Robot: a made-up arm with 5 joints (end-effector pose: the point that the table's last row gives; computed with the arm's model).
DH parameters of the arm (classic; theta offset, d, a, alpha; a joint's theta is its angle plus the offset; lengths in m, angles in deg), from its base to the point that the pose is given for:
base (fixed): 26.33 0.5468 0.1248 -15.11
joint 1: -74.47 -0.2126 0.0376 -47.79
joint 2: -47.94 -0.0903 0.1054 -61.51
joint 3: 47.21 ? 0.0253 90
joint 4: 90 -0.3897 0.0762 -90
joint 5: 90 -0.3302 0.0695 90
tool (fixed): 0 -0.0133 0 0
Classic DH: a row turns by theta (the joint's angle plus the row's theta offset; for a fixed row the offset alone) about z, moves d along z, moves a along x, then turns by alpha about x.
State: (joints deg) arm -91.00 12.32 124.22 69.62 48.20
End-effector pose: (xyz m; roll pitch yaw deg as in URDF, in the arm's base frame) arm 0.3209 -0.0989 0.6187 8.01 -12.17 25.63
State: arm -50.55 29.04 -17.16 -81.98 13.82
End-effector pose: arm -0.4478 0.0535 -0.0981 -168.51 68.84 80.91
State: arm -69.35 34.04 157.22 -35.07 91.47
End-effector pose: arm -0.0580 0.2934 0.7393 -8.71 2.41 173.00
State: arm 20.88 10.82 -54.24 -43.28 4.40
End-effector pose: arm 0.1401 -0.7850 0.3764 -65.68 41.28 -78.41
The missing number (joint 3, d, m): -0.1454
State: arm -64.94 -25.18 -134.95 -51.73 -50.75
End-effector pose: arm -0.2251 0.4773 0.7097 -69.29 -80.39 -126.34
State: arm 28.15 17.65 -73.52 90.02 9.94
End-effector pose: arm 0.5559 -0.3787 0.0960 161.56 15.12 -56.32
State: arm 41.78 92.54 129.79 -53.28 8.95
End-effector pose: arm 0.3362 -0.1650 0.8838 -66.53 -49.63 53.10
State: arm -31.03 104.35 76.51 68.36 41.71
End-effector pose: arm 0.0023 0.2506 0.5133 22.03 -20.89 158.01
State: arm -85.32 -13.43 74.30 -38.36 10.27
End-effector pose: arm 0.4489 0.2163 -0.0637 114.71 -3.07 4.13
